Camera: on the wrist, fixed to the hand. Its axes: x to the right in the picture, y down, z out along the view.
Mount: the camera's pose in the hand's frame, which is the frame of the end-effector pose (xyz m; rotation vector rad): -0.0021 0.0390 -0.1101 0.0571 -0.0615 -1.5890
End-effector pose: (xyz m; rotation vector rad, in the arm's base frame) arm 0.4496 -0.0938 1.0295 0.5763 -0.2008 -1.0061
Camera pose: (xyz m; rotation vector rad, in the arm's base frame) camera 0.5230 -0.0365 0.9590 0.7302 0.2539 -2.5546
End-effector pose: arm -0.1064 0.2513 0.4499 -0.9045 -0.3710 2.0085
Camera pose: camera -0.0499 0.2187 0.3530 -0.2383 -0.7385 0.5541
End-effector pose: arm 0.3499 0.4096 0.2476 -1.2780 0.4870 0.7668
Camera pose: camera 0.3292 0.3065 0.1966 -1.1560 -0.5823 -0.5506
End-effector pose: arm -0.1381 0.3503 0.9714 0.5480 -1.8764 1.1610
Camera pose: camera -0.1179 0.4653 0.9737 1.6486 -0.8532 0.0869
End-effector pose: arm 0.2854 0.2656 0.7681 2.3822 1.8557 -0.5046
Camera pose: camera 0.3451 0.2822 0.8672 -0.3224 -2.8889 0.5367
